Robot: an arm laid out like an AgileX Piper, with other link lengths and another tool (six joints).
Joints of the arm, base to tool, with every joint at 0 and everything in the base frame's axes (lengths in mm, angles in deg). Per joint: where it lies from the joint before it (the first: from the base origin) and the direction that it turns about. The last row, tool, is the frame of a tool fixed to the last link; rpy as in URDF.
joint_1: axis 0 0 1 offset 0 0 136.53
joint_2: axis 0 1 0 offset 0 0 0
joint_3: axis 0 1 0 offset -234.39 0 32.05
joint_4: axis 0.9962 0 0.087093 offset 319.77 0 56.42
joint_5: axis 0 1 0 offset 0 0 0
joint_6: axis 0.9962 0 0.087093 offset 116.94 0 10.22
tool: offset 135.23 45 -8.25 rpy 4.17 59.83 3.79
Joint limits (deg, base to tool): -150..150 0..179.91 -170..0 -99.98..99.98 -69.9..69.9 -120..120
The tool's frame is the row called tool.
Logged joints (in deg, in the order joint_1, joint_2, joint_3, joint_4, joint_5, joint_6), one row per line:
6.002, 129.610, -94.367, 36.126, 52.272, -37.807
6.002, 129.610, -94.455, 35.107, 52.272, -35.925
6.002, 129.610, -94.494, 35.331, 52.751, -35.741
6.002, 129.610, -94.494, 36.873, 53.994, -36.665
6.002, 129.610, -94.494, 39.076, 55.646, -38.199
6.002, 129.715, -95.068, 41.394, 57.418, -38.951
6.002, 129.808, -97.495, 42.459, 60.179, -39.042
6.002, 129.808, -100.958, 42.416, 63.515, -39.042
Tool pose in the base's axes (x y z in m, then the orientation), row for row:
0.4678, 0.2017, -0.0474, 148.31, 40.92, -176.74
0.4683, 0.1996, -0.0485, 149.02, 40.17, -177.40
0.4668, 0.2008, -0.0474, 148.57, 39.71, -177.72
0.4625, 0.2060, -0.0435, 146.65, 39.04, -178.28
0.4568, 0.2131, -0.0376, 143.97, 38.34, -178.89
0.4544, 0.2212, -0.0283, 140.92, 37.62, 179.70
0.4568, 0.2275, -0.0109, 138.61, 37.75, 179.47
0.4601, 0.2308, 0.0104, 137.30, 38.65, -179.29
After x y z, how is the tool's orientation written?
As angles about the fixed x, y, z axes (roll, pitch, yaw), in degrees.
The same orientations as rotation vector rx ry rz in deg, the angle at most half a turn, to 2 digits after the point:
-18.15, 134.68, 39.78
-16.86, 135.60, 38.80
-16.55, 135.92, 39.30
-16.51, 136.00, 41.53
-16.69, 135.82, 44.68
-16.01, 135.40, 47.92
-16.73, 134.43, 50.54
-19.09, 133.15, 52.38

